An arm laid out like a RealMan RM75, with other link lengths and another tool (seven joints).
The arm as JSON. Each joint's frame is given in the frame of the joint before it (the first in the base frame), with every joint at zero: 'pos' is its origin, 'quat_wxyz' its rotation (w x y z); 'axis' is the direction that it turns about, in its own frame. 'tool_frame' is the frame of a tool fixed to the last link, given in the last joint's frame.
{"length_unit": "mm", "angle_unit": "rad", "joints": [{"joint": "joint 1", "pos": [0.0, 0.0, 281.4], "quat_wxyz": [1.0, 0.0, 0.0, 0.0], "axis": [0.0, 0.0, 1.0]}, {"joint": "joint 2", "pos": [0.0, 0.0, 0.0], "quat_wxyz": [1.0, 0.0, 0.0, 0.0], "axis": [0.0, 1.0, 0.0]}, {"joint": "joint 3", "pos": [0.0, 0.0, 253.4], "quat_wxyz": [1.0, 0.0, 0.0, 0.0], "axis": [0.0, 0.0, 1.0]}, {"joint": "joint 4", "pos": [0.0, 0.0, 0.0], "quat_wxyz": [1.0, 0.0, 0.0, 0.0], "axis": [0.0, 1.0, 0.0]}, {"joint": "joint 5", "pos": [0.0, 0.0, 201.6], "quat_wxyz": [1.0, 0.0, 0.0, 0.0], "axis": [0.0, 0.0, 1.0]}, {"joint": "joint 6", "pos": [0.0, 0.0, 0.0], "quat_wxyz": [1.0, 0.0, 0.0, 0.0], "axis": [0.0, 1.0, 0.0]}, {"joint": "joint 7", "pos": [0.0, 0.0, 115.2], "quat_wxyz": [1.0, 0.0, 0.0, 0.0], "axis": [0.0, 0.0, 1.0]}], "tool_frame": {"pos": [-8.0, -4.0, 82.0], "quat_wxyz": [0.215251, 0.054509, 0.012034, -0.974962]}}
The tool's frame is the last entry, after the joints.
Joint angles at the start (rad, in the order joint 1, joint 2, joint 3, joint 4, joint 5, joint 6, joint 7):
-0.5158, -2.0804, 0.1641, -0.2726, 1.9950, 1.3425, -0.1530
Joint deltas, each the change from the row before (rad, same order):
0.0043, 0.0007, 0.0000, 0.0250, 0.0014, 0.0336, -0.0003
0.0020, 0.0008, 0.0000, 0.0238, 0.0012, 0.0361, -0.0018
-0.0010, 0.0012, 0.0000, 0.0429, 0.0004, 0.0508, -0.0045
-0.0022, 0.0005, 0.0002, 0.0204, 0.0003, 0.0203, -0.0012
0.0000, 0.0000, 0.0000, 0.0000, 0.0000, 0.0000, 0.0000
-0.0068, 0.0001, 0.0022, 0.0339, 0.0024, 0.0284, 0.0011
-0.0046, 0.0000, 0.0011, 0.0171, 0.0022, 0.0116, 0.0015
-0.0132, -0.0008, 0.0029, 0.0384, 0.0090, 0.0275, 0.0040
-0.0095, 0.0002, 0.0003, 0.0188, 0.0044, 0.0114, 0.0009
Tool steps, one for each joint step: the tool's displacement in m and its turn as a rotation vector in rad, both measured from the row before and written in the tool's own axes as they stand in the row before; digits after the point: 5 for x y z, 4 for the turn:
-0.00137, 0.00602, -0.00354, -0.0137, -0.0179, 0.0190
-0.00256, 0.00618, -0.00293, -0.0127, -0.0226, 0.0180
-0.00305, 0.01094, -0.00377, -0.0171, -0.0305, 0.0341
-0.00111, 0.00508, -0.00118, -0.0057, -0.0124, 0.0183
0.00000, 0.00000, 0.00000, 0.0000, 0.0000, 0.0000
-0.00178, 0.00750, -0.00082, -0.0030, -0.0194, 0.0354
-0.00061, 0.00359, 0.00001, 0.0006, -0.0085, 0.0196
-0.00258, 0.00732, 0.00104, 0.0066, -0.0245, 0.0460
-0.00106, 0.00436, 0.00136, 0.0038, -0.0120, 0.0234

